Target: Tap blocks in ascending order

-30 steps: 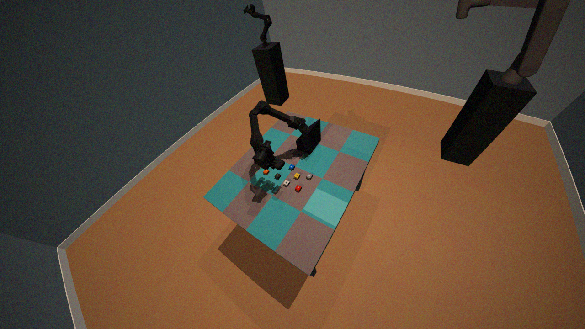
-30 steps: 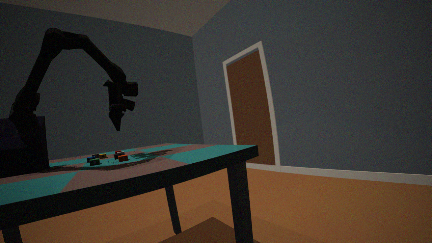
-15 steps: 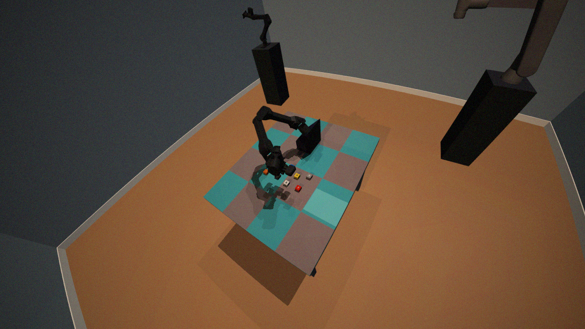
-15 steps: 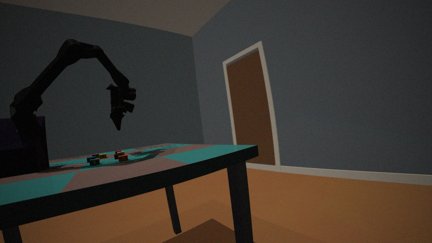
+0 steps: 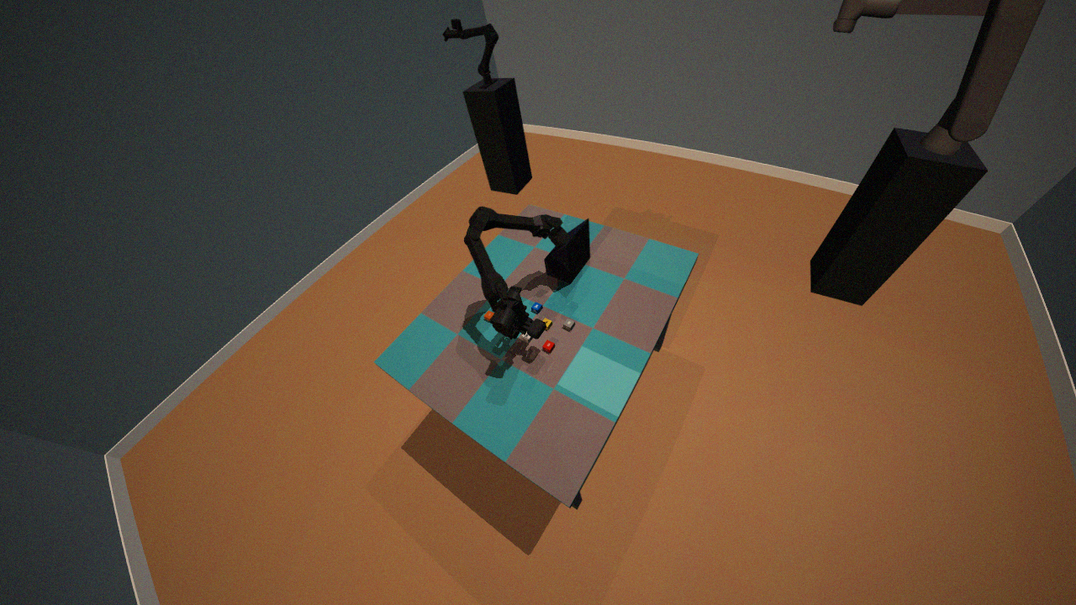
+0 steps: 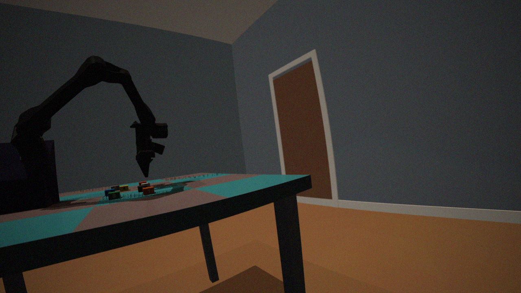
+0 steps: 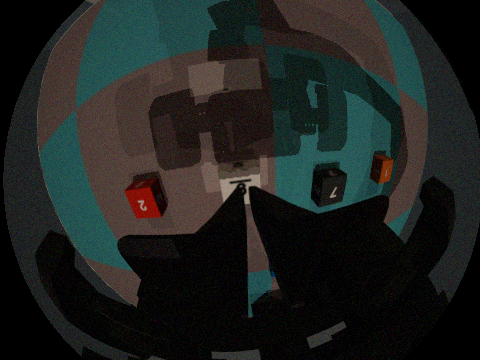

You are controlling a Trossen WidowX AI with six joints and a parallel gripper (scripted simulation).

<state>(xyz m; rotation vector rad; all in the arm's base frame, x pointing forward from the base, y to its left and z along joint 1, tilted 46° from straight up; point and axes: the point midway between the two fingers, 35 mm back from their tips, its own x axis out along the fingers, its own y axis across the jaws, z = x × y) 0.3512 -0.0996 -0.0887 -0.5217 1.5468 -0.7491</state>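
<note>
My gripper tip is now 1 cm past the white block and 3 cm above it. Also, from my gripper tip: black block: 3 cm behind, 9 cm to the right, 3 cm below; then red block: 9 cm to the left, 3 cm below; then yellow block: 9 cm behind, 4 cm to the left, 3 cm below.
</note>
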